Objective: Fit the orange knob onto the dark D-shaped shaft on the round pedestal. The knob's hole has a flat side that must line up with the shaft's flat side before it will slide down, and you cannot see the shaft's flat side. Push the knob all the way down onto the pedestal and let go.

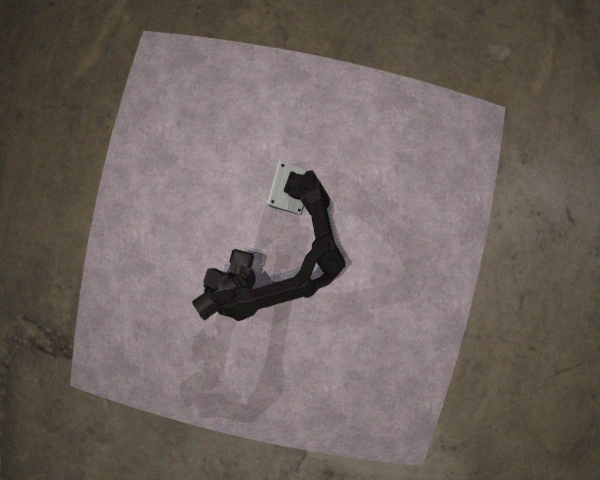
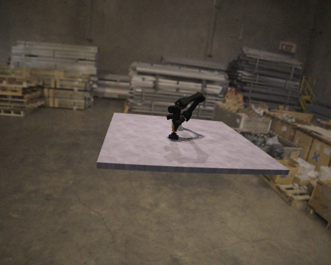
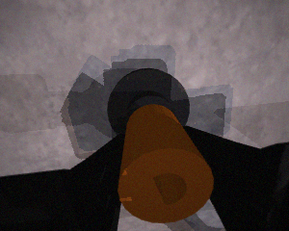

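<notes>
Right now the orange knob is 2 cm above my gripper tip. Round my gripper tip: dark pedestal 4 cm below.
</notes>
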